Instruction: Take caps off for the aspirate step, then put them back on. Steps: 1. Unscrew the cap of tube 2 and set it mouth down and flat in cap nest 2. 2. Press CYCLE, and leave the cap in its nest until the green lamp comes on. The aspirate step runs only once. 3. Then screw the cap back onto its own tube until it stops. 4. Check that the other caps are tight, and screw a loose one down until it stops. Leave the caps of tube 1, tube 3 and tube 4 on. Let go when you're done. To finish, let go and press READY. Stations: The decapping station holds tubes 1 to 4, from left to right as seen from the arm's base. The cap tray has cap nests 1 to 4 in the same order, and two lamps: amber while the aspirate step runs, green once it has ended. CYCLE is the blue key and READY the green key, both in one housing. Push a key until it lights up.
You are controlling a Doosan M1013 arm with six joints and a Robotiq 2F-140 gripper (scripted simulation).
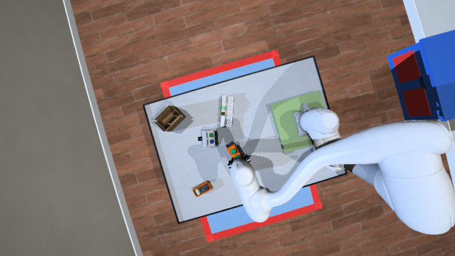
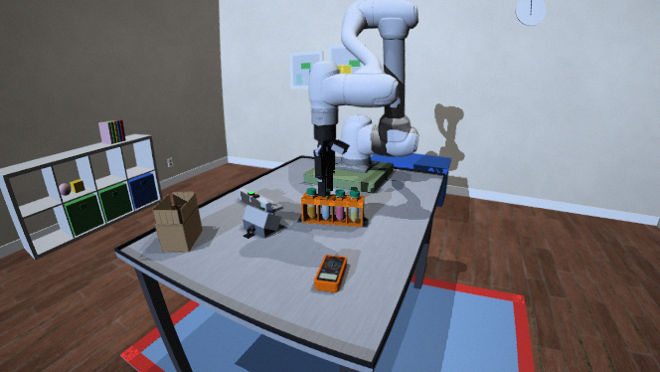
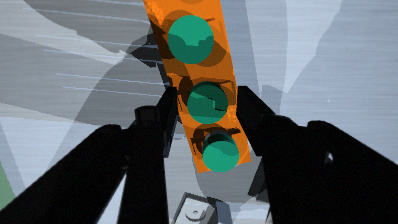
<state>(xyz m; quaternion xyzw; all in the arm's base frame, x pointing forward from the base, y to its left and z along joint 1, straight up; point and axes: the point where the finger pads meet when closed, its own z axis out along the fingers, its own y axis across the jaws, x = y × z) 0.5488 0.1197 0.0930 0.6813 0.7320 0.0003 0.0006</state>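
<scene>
Right now my hand is 19 cm to the left of the green key, 14 cm short of it and 7 cm above it. From my hand the other things lie so: blue key 14 cm to the right, 14 cm ahead, 7 cm below; key housing 16 cm to the right, 16 cm ahead, 9 cm below.
</scene>
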